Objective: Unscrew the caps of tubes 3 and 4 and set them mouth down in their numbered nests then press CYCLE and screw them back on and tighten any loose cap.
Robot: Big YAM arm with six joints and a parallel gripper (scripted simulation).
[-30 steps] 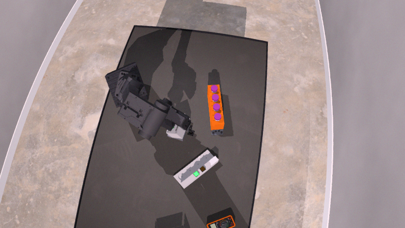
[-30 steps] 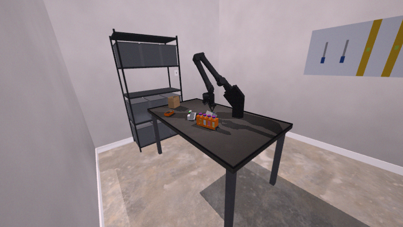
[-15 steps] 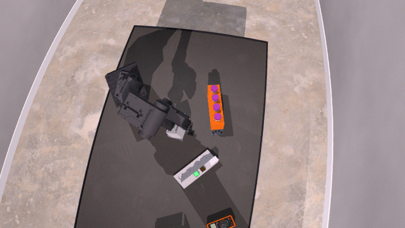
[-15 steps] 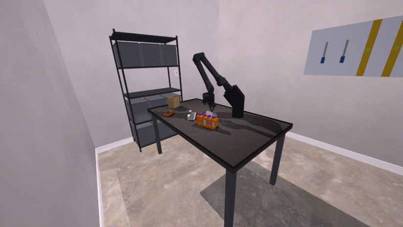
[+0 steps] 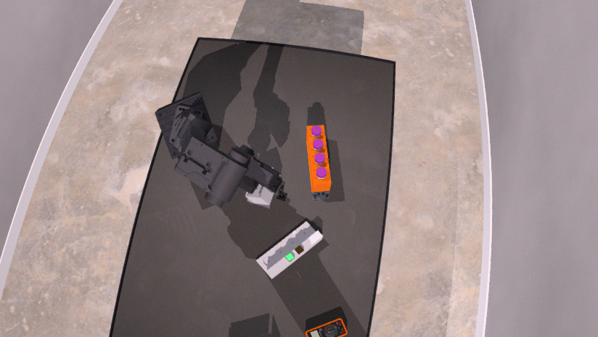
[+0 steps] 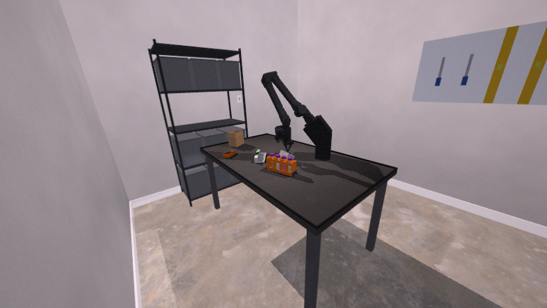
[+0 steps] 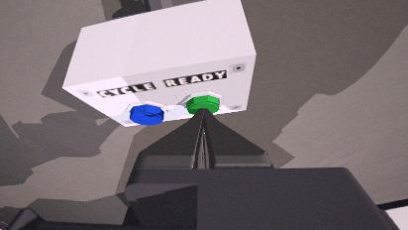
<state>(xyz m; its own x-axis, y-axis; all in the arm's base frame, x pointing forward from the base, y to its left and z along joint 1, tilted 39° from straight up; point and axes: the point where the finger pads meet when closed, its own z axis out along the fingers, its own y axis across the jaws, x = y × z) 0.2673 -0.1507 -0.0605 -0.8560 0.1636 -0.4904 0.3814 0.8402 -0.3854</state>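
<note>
My gripper is now 10 mm short of the green key and 10 mm above it. The rest, counted from my hand: cap 230 mm ahead, 50 mm to the left, 40 mm above; blue key 40 mm to the left, 20 mm ahead, 10 mm below; key housing 30 mm ahead, 20 mm to the left, 20 mm below.
</note>
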